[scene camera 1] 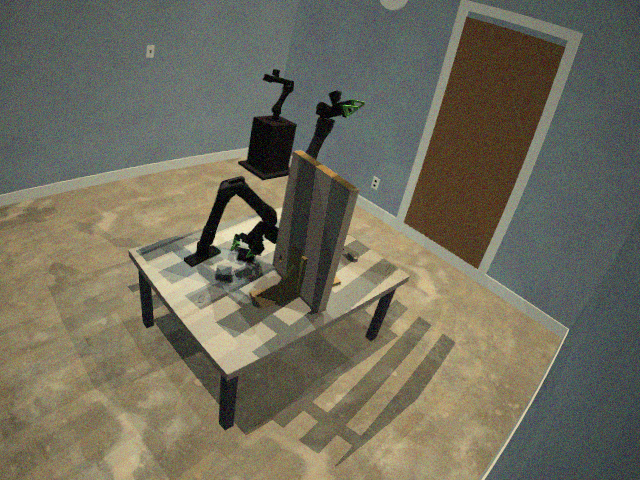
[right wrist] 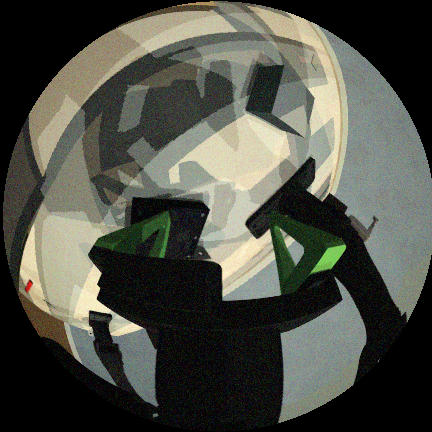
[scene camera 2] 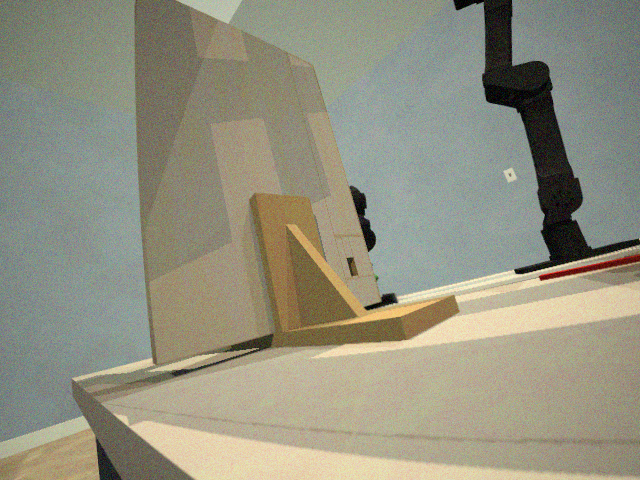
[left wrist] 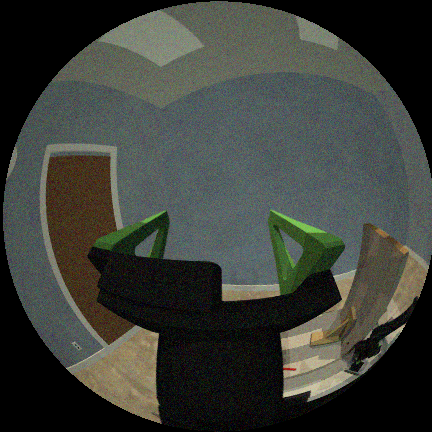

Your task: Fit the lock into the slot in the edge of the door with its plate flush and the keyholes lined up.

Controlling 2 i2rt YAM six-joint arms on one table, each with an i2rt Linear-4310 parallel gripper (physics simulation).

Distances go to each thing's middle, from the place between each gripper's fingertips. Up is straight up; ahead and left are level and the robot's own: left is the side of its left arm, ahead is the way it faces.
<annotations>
I see the grey door panel (left wrist: 381,261) 29 cm ahead of my left hand, 51 cm to the right of it and 47 cm below it. From my left hand the other things lie so: small dark block (right wrist: 277,95): 4 cm ahead, 76 cm to the right, 77 cm below; tan wooden bracket (scene camera 2: 310,305): 29 cm ahead, 51 cm to the right, 69 cm below; dark lock (right wrist: 187,218): 5 cm behind, 56 cm to the right, 77 cm below.
Now: the dark lock 70 mm to the left of my right hand, 30 mm below it and 20 mm behind it. The rest, counted from my right hand: grey door panel (320 mm ahead, 280 mm above, 120 mm to the left); small dark block (130 mm to the right, 70 mm ahead, 20 mm below); tan wooden bracket (320 mm ahead, 120 mm to the left, 60 mm above).
</annotations>
